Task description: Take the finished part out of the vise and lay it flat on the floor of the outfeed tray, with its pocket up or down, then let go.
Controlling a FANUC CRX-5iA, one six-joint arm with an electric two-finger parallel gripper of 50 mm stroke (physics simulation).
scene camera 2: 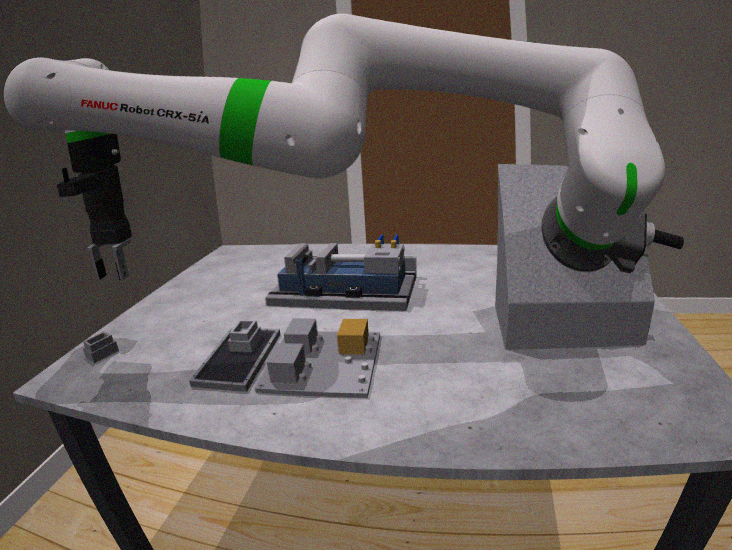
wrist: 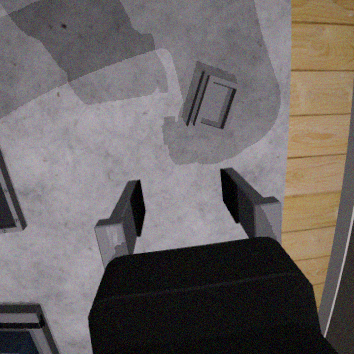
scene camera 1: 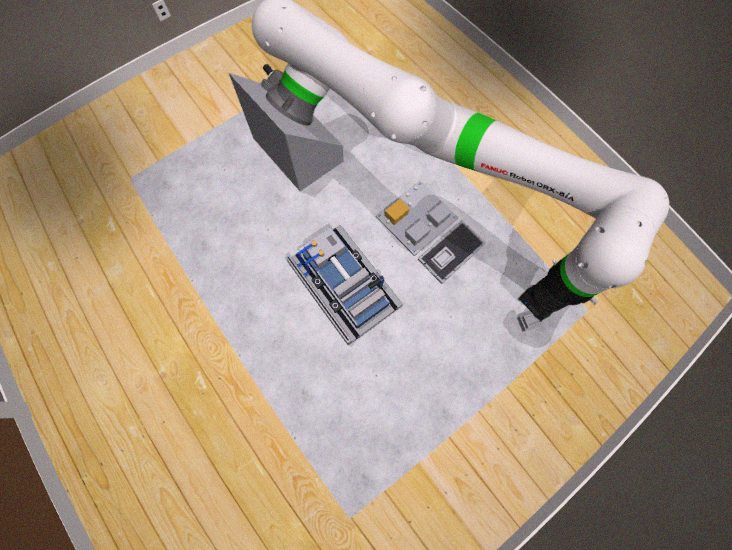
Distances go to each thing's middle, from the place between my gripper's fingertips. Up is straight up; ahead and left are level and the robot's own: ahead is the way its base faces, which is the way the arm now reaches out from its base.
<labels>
Right now my hand is 4 cm short of the grey stepped part (wrist: 215, 98), 5 cm to the right of it and 13 cm above it. From my hand the other things lie so: blue vise (scene camera 2: 371, 283): 32 cm behind, 35 cm to the right, 11 cm below; orange block (scene camera 2: 352, 337): 43 cm behind, 11 cm to the right, 12 cm below.
</labels>
